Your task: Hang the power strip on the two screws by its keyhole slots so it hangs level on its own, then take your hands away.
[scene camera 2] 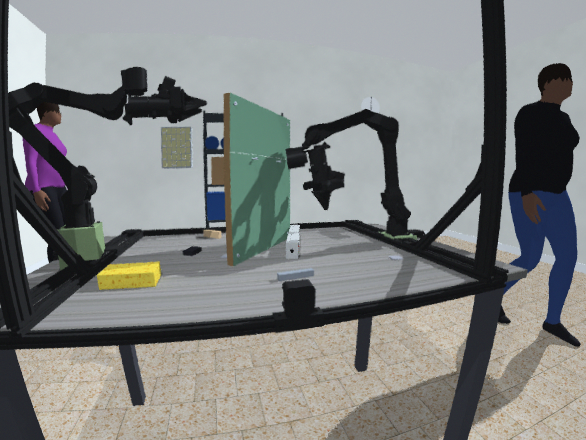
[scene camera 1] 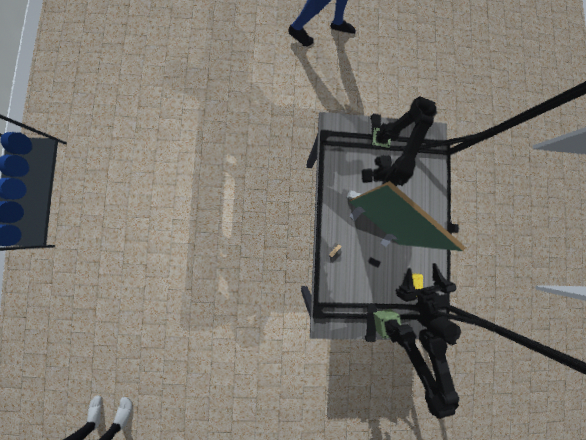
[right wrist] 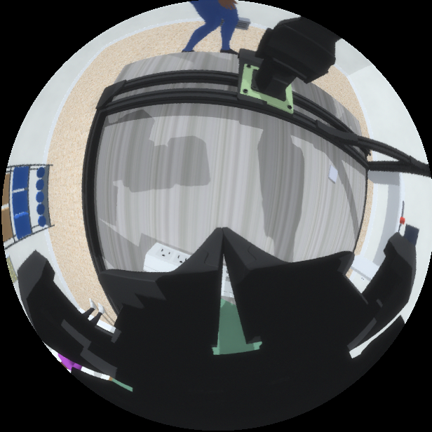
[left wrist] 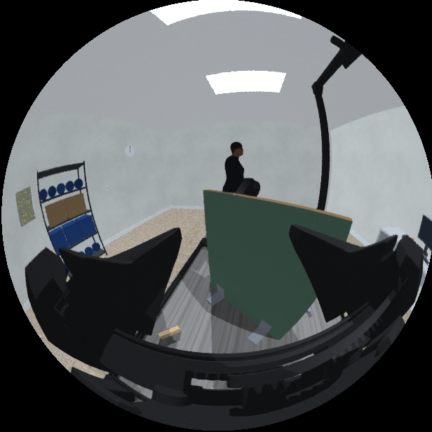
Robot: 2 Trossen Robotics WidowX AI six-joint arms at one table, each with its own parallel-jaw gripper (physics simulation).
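Frame: origin at the left arm's base, x back, y right, z up, level; centimetres.
Seen in the pictures: left gripper, fingertip midpoint: (scene camera 2: 204,107) (scene camera 1: 421,265); right gripper, fingertip midpoint: (scene camera 2: 326,210) (scene camera 1: 375,176); left arm's base, origin of the base link: (scene camera 2: 79,225) (scene camera 1: 391,326); right arm's base, origin of the base link: (scene camera 2: 397,233) (scene camera 1: 381,137).
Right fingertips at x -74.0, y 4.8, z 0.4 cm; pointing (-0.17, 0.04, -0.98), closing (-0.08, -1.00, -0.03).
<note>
Pixels of each thing's top centre, then the offset from my right fingertips to it.
- white power strip, middle of its top: (scene camera 2: 293,232) (scene camera 1: 375,202) dy +0.8, dx +12.7, dz -6.4 cm
- upright green board, middle of its top: (scene camera 2: 263,108) (scene camera 1: 427,216) dy +0.8, dx +22.7, dz +31.3 cm
- screw, middle of its top: (scene camera 2: 255,157) dy +6.7, dx +27.3, dz +16.4 cm
- yellow sponge, middle of its top: (scene camera 2: 129,267) (scene camera 1: 416,286) dy +15.5, dx +59.7, dz -7.5 cm
- wooden block, middle of its top: (scene camera 2: 212,230) (scene camera 1: 335,250) dy -23.9, dx +34.0, dz -8.2 cm
- small black block, middle of its top: (scene camera 2: 192,248) (scene camera 1: 375,262) dy -3.8, dx +43.9, dz -9.4 cm
- grey bar, middle of its top: (scene camera 2: 295,271) dy +26.9, dx +25.5, dz -9.3 cm
The white power strip (scene camera 2: 293,246) (scene camera 1: 353,194) (right wrist: 161,257) rests on the table beside the foot of the upright green board (scene camera 2: 265,142) (scene camera 1: 400,220) (left wrist: 250,250); the board hides part of it in scene camera 1. Two small screws, one of them this screw (scene camera 2: 254,159), stick out from the board's face at a dashed line. My right gripper (scene camera 2: 326,207) (right wrist: 221,232) is shut and empty, pointing down above the table on the screw side. My left gripper (scene camera 1: 423,270) (scene camera 2: 205,103) (left wrist: 237,231) is open and empty, high on the board's other side.
A yellow sponge (scene camera 1: 417,281) (scene camera 2: 129,276), a wooden block (scene camera 1: 335,251) (scene camera 2: 212,234) (left wrist: 170,332) and a small black block (scene camera 1: 374,261) (scene camera 2: 192,250) lie on the left gripper's side. A grey bar (scene camera 2: 295,274) lies near the board's foot. A black frame (scene camera 2: 200,338) surrounds the table.
</note>
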